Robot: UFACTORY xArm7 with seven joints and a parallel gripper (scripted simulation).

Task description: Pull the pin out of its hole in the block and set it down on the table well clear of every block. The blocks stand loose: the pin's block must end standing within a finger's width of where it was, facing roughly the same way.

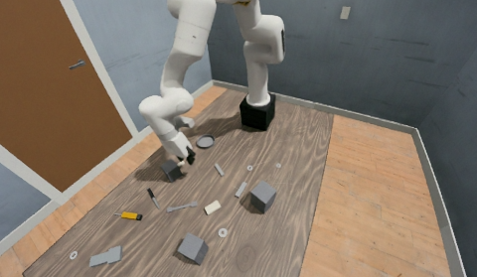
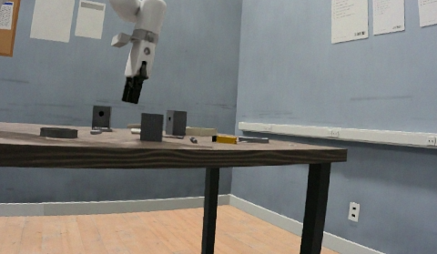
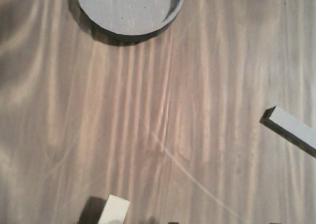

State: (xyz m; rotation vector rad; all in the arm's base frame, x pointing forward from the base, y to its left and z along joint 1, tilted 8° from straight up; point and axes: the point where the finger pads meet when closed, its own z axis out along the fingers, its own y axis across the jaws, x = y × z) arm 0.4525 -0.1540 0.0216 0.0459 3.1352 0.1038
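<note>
The cream pin lies 6 cm to the right of my hand and 8 cm below it. The rest, counted from my hand: grey block: 3 cm ahead, 7 cm to the right, 8 cm below; wrench: 14 cm ahead, 5 cm to the left, 11 cm below; short bar: 7 cm behind, 10 cm to the left, 11 cm below.
</note>
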